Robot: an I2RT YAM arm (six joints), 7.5 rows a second.
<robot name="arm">
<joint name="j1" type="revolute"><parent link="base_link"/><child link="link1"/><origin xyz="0 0 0.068" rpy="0 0 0"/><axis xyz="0 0 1"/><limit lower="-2.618" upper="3.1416"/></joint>
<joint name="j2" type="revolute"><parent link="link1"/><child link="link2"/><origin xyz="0.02 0.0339 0.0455" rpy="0 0 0"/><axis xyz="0 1 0"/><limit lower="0" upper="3.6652"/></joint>
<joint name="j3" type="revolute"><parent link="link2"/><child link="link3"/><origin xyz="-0.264 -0.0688 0" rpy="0 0 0"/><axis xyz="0 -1 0"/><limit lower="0" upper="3.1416"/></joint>
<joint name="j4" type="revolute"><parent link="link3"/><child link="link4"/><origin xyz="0.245 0.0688 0.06" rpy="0 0 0"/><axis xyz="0 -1 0"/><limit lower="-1.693" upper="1.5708"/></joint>
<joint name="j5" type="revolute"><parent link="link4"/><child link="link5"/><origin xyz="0.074 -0.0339 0.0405" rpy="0 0 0"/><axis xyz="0 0 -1"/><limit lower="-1.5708" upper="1.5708"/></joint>
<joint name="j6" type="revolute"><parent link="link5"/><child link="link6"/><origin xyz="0.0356 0 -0.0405" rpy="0 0 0"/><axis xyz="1 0 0"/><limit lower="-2.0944" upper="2.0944"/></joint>
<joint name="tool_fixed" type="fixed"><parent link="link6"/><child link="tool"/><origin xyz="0 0 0" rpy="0 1.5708 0"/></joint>
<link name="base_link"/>
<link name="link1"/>
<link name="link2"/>
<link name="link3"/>
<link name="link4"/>
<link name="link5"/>
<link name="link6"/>
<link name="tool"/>
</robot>
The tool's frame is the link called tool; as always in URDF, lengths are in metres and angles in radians.
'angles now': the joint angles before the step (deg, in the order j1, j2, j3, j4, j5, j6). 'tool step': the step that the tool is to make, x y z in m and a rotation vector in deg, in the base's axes. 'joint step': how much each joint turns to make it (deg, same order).
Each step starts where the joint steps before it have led.
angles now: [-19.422 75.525 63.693 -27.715 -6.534 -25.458]
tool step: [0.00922 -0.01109 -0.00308 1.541 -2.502 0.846]
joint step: [-1.808 2.288 0.371 3.751 -3.518 0.153]
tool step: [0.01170 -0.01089 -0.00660 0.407 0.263 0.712]
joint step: [-1.257 3.479 1.491 1.401 -1.724 -1.010]
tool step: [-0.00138 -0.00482 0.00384 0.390 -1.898 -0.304]
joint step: [-1.034 -0.305 0.016 1.369 -1.249 0.440]
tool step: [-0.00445 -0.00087 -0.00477 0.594 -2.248 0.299]
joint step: [-0.647 -1.210 -2.804 3.566 -1.614 0.648]
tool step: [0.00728 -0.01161 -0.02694 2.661 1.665 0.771]
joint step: [-1.651 3.808 -2.075 3.237 -2.963 -0.041]
